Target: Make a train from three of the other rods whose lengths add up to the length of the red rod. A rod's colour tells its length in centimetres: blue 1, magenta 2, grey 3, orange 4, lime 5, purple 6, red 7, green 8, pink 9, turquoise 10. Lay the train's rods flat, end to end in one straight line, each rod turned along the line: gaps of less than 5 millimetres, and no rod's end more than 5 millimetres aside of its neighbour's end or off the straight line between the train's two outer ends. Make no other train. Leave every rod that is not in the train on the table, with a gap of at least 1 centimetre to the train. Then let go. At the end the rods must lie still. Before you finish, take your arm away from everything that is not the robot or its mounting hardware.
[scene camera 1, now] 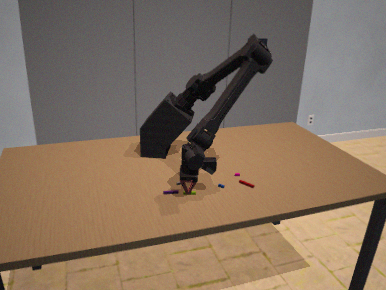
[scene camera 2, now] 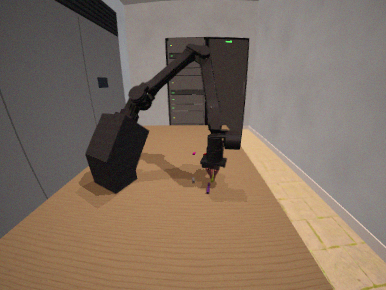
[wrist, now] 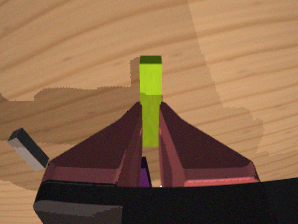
Note:
The pictures show: the gripper and a grey rod.

